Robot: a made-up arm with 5 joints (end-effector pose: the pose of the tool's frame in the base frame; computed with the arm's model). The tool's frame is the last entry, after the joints. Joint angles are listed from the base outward.
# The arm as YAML. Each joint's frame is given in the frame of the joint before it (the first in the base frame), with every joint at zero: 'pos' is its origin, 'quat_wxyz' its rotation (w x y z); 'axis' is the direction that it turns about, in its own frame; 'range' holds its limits. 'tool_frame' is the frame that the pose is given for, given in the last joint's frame.
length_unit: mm
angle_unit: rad
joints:
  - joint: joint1
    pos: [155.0, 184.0, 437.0]
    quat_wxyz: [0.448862, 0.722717, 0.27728, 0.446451]
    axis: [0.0, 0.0, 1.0]
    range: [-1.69, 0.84]
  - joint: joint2
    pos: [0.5, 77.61, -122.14]
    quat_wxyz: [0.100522, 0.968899, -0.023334, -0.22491]
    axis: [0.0, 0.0, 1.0]
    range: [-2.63, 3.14]
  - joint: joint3
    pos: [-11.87, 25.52, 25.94]
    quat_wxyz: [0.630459, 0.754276, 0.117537, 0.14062]
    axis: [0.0, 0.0, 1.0]
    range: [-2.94, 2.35]
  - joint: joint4
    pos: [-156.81, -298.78, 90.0]
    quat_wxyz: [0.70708, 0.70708, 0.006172, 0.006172]
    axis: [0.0, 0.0, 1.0]
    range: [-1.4, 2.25]
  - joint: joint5
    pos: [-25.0, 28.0, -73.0]
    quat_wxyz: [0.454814, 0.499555, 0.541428, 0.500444]
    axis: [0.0, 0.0, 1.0]
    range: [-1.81, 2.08]
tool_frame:
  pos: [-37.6, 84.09, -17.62]
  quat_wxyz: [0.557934, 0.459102, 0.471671, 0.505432]
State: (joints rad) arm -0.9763 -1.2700 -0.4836 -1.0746 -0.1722
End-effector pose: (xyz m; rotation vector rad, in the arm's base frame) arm 0.2876 0.0001 0.4126 -0.7667 0.4104 0.0655
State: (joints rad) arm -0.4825 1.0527 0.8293 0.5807 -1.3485
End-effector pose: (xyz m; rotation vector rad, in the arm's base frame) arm 0.4231 0.3116 0.4696 -0.3476 -0.4356 0.6428
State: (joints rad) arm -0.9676 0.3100 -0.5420 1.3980 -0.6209
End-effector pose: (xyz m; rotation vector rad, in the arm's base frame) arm 0.3243 0.1581 0.7803 0.0859 -0.7877 -0.3155
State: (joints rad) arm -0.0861 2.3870 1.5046 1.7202 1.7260
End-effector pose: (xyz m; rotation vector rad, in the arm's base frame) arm 0.1428 0.0709 0.4282 0.6505 2.7446 -0.9048
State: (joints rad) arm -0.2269 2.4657 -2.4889 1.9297 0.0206
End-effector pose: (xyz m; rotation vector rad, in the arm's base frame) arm -0.2727 0.3509 0.4761 -0.6499 -1.9946 1.5624
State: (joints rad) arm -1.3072 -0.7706 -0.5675 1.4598 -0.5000
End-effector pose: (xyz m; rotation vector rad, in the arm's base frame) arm 0.2988 -0.0049 0.5568 0.6958 -0.3790 -0.8308
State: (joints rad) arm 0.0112 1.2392 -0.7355 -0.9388 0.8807
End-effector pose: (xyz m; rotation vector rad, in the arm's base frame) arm 0.0258 0.1257 0.8638 -1.5480 0.6730 -1.7876
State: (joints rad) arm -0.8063 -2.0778 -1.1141 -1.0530 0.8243
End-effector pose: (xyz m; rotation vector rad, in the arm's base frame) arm -0.0480 0.1052 0.2341 0.1755 1.9612 0.0469
